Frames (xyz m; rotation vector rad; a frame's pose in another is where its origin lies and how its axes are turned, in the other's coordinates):
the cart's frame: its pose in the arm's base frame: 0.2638 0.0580 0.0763 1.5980 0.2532 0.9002
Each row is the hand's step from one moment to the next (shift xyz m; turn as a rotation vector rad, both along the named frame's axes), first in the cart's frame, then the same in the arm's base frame.
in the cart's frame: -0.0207 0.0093 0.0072 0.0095 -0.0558 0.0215
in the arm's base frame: -0.0121 -0.0205 0.0003 0.0384 0.0040 -0.0466
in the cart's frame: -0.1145 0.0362 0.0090 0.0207 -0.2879 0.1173
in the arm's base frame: -0.0827 -0.0866 -0.0130 0.1833 -0.0016 -0.2519
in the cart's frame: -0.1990 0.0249 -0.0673 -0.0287 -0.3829 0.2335
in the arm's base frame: -0.1870 -0.0792 -0.0594 0.2576 -0.0946 -0.3559
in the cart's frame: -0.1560 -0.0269 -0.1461 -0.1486 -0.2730 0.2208
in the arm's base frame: -0.1942 0.0192 -0.0913 0.1335 -0.1871 -0.3042
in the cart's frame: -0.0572 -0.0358 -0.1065 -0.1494 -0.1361 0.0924
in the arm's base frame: -0.0983 0.0530 -0.0585 0.0040 -0.1266 -0.1826
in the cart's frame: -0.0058 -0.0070 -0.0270 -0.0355 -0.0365 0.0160
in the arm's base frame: -0.0197 0.0183 -0.0094 -0.0017 -0.0246 -0.0473
